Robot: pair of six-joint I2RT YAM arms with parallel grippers.
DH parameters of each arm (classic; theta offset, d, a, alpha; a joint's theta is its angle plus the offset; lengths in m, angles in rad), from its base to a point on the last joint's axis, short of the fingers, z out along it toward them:
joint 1: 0 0.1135 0.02 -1.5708
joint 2: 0 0 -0.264 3.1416
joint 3: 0.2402 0 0.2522 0
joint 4: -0.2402 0 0.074 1.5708
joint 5: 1.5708 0 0 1.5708
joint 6: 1.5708 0.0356 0 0
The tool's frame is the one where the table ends.
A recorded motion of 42 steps. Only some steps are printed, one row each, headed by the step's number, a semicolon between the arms.
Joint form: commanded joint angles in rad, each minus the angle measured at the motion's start. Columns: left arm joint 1, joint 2, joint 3, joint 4, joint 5, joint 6; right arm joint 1, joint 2, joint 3, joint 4, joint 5, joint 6.
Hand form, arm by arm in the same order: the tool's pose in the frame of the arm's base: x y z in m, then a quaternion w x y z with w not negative. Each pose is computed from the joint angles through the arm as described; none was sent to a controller.
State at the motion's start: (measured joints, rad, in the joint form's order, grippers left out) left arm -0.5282 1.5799 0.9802 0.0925 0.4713 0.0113; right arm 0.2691 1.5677 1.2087 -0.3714 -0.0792 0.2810
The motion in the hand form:
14: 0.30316 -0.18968 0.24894 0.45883 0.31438 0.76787 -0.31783; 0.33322 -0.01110 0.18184 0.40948 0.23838 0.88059 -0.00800
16: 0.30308 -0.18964 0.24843 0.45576 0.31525 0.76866 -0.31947; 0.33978 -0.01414 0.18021 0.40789 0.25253 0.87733 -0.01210
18: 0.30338 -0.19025 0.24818 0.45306 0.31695 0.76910 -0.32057; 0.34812 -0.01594 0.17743 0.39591 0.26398 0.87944 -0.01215
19: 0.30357 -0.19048 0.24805 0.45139 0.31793 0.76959 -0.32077; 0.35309 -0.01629 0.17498 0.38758 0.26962 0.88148 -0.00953
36: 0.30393 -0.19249 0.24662 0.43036 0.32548 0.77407 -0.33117; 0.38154 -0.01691 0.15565 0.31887 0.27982 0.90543 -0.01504
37: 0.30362 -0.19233 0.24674 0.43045 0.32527 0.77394 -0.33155; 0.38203 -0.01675 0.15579 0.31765 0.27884 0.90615 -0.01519
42: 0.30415 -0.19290 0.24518 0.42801 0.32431 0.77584 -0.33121; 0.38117 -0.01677 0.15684 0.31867 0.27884 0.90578 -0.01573
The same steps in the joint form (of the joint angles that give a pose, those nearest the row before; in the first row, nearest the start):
14: 0.0115 0.0024 0.0211 0.0588 -0.0314 -0.0358; -0.2810 0.0499 -0.3341 0.3688 0.2814 0.1471
16: 0.0120 0.0033 0.0219 0.0534 -0.0261 -0.0359; -0.2883 0.0787 -0.3087 0.3663 0.2944 0.1665
18: 0.0113 0.0062 0.0258 0.0472 -0.0220 -0.0343; -0.2930 0.1178 -0.2680 0.3373 0.2947 0.1879
19: 0.0112 0.0077 0.0283 0.0424 -0.0201 -0.0327; -0.2942 0.1425 -0.2443 0.3203 0.2895 0.2016
36: 0.0097 0.0187 0.0476 -0.0036 0.0126 -0.0304; -0.2956 0.3004 -0.0853 0.1701 0.2709 0.2298
37: 0.0097 0.0172 0.0462 -0.0030 0.0131 -0.0313; -0.2952 0.3022 -0.0815 0.1657 0.2701 0.2283
42: 0.0089 0.0223 0.0472 -0.0043 0.0114 -0.0331; -0.2952 0.2970 -0.0843 0.1652 0.2717 0.2279

